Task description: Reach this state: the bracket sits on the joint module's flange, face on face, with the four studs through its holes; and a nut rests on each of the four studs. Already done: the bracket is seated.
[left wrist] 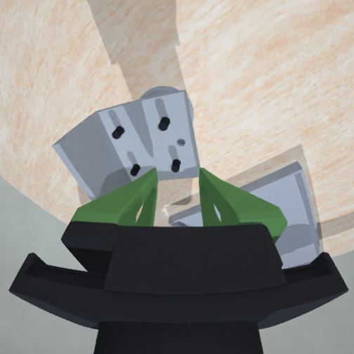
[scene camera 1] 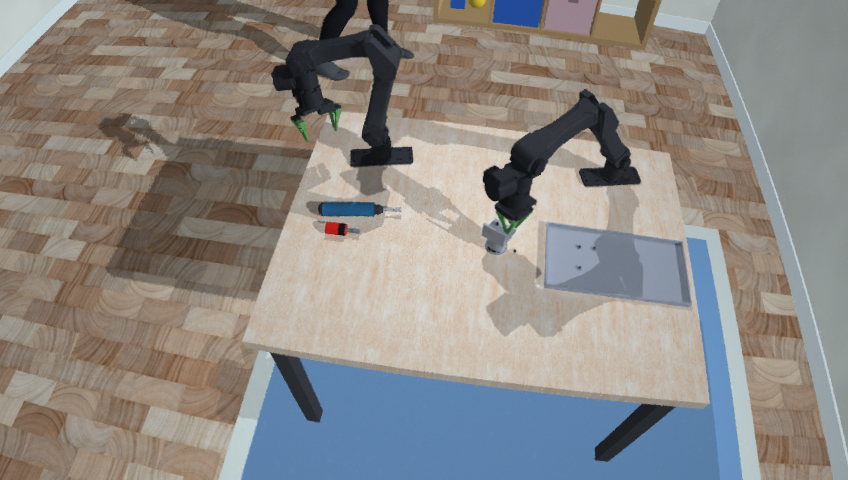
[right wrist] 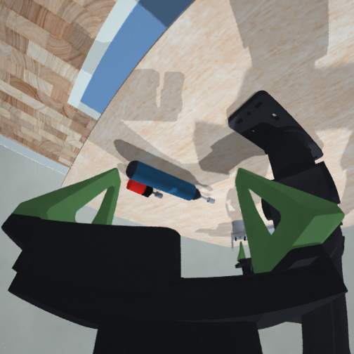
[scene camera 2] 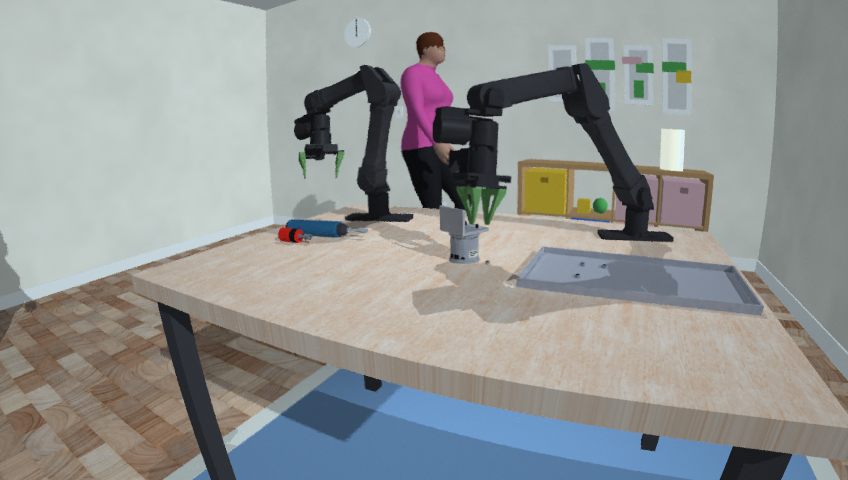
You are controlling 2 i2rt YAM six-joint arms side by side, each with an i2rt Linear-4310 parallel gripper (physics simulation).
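Places are measured from the left arm's base along level axes (x right, y up, z back), in metres.
Pixels of known places: left gripper, fingertip midpoint: [scene camera 1: 510,230] [scene camera 2: 479,224]; right gripper, fingertip midpoint: [scene camera 1: 321,135] [scene camera 2: 320,178]; left arm's base, origin of the base link: [scene camera 1: 609,177] [scene camera 2: 635,237]; right arm's base, origin of the base link: [scene camera 1: 381,157] [scene camera 2: 379,218].
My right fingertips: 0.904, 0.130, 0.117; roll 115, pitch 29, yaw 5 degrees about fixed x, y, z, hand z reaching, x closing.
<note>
Ahead of a thing's pixels: the offset from my right fingertips to its top centre, as dx, dy, dz. "*": to the spot under its first point.
The grey bracket [scene camera 1: 491,230] [scene camera 2: 452,220] [left wrist: 140,117] sits on the joint module {-0.481, -0.056, -0.355} [scene camera 2: 464,248], its upright plate to the left in scene camera 2. In the left wrist view four dark studs poke through it, the nearest stud [left wrist: 176,165] by the fingertips; I see no nut on them. Three nuts lie in the tray: one nut {-0.721, -0.121, -0.383} [scene camera 1: 578,246] [scene camera 2: 582,263], a second nut {-0.764, -0.121, -0.393} [scene camera 1: 593,248] [scene camera 2: 604,265] and a third nut {-0.702, -0.121, -0.454} [scene camera 1: 578,267] [scene camera 2: 577,275]. A small dark nut {-0.530, -0.124, -0.378} [scene camera 1: 514,251] [scene camera 2: 487,262] lies on the table beside the module. My left gripper [scene camera 2: 480,223] [left wrist: 177,174] is partly open, empty, at the bracket's edge. My right gripper [scene camera 1: 321,133] [scene camera 2: 320,177] [right wrist: 177,174] is wide open, empty, raised far away.
The shallow grey tray {-0.819, -0.114, -0.452} [scene camera 1: 660,273] [scene camera 2: 708,291] [left wrist: 280,200] lies right of the module in the scene views. A blue tool {* -0.071, -0.094, -0.216} [scene camera 1: 348,209] [scene camera 2: 315,228] [right wrist: 165,180] and a red tool {-0.053, -0.096, -0.273} [scene camera 1: 336,228] [scene camera 2: 290,234] [right wrist: 136,187] lie at the table's left. A person [scene camera 2: 425,101] stands behind the table.
</note>
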